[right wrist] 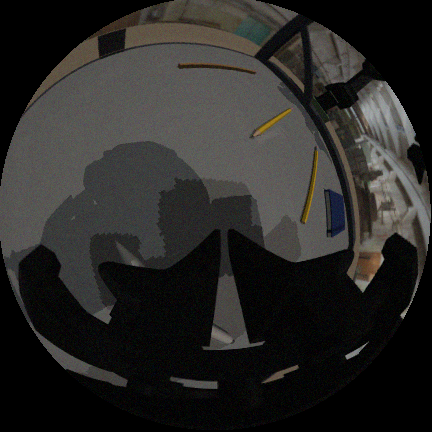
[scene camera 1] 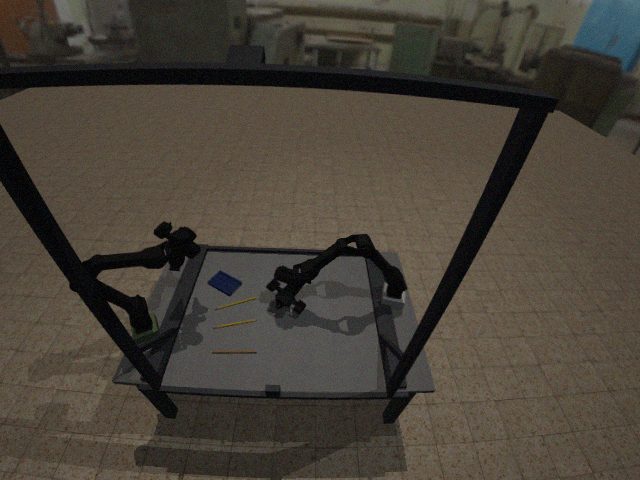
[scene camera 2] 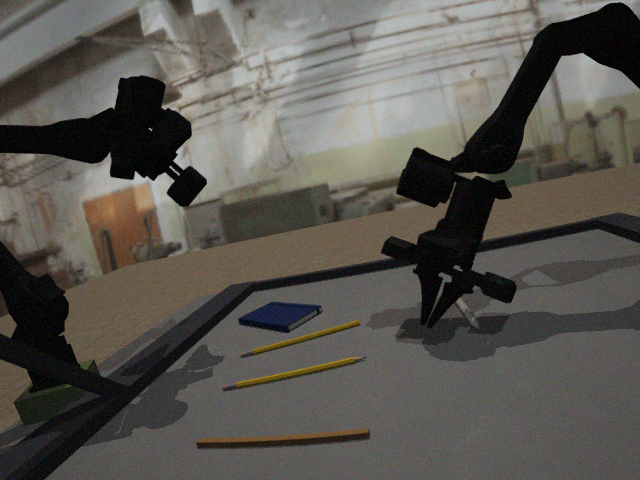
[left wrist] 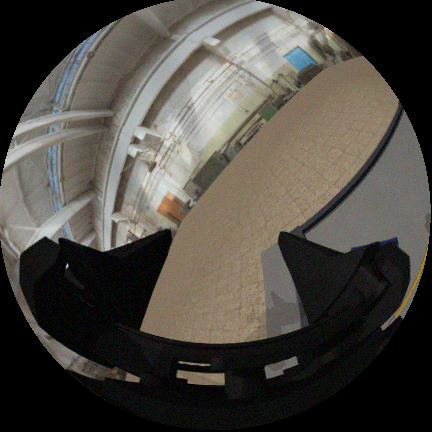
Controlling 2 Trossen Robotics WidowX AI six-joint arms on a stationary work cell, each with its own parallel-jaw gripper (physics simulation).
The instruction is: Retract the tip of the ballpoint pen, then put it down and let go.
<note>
My left gripper (scene camera 2: 171, 167) is open, holding nothing. The table carries a blue notebook (scene camera 2: 278, 316). I also see my right gripper (scene camera 2: 425, 326).
The blue notebook also shows in the right wrist view (right wrist: 334, 206). My left gripper also shows in the left wrist view (left wrist: 226, 236). My right gripper also shows in the right wrist view (right wrist: 223, 234).
</note>
